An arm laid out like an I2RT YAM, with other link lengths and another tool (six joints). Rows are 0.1 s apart.
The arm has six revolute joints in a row. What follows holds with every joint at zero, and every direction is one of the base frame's.
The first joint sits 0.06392 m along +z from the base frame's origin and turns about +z.
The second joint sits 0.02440 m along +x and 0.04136 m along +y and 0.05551 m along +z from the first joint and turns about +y.
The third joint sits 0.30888 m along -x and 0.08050 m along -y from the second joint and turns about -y.
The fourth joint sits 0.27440 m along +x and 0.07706 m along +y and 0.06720 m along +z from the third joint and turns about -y.
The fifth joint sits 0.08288 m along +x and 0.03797 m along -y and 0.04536 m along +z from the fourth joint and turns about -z.
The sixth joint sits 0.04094 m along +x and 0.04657 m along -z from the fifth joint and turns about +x.
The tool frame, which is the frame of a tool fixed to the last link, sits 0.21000 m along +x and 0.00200 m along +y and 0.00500 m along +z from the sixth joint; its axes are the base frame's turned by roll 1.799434, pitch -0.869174 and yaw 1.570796 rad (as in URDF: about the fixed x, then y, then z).
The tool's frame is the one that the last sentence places.
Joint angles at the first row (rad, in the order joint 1, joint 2, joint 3, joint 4, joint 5, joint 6):
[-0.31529 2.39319 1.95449 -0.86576 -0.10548 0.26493]
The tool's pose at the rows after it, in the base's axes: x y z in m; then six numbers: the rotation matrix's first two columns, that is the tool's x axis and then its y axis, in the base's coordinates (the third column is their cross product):
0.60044 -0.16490 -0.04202 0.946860 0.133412 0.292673 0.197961 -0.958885 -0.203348
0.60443 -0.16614 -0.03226 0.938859 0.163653 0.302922 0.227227 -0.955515 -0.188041
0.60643 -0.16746 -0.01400 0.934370 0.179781 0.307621 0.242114 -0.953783 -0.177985
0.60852 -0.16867 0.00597 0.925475 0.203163 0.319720 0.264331 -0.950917 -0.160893
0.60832 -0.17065 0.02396 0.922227 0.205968 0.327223 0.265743 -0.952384 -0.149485
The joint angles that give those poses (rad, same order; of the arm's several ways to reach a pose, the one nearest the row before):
[-0.31567 2.39244 1.96251 -0.86652 -0.11616 0.26418]
[-0.31567 2.38669 1.98271 -0.87950 -0.11578 0.23480]
[-0.31605 2.37678 2.02774 -0.92718 -0.11387 0.21877]
[-0.31643 2.35771 2.05863 -0.96036 -0.11234 0.19627]
[-0.31758 2.33976 2.08644 -0.99392 -0.10738 0.19360]

